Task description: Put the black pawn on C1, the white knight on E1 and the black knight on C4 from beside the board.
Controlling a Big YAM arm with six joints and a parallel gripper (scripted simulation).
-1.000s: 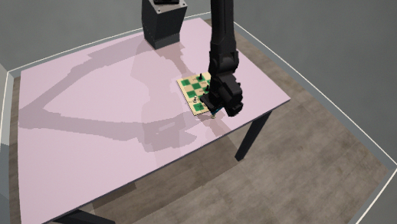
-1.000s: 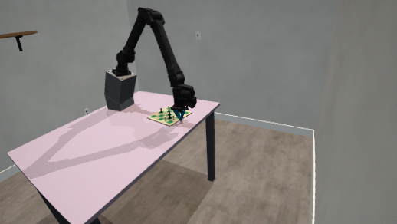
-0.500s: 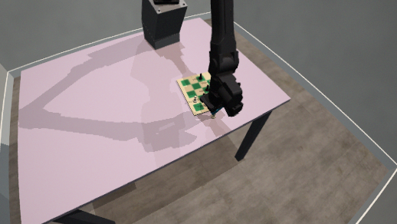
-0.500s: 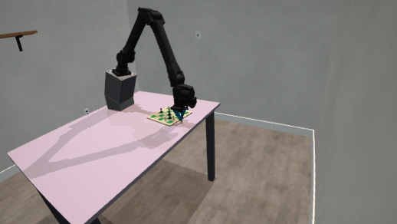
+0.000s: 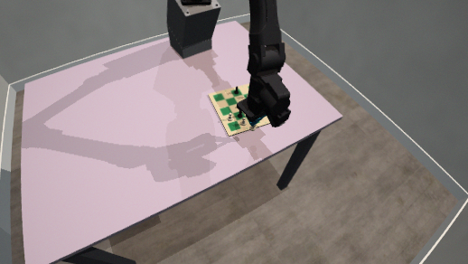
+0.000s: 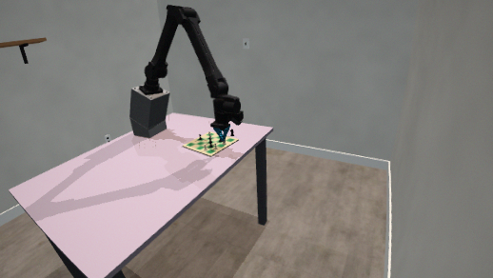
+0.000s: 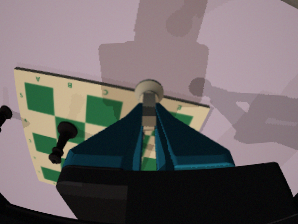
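The chessboard is 130 mm behind my hand, 70 mm below it and 30 mm to the left of it. From my hand the other things lie so: white knight: 10 mm below; black knight: 170 mm to the left, 110 mm behind, 60 mm below.
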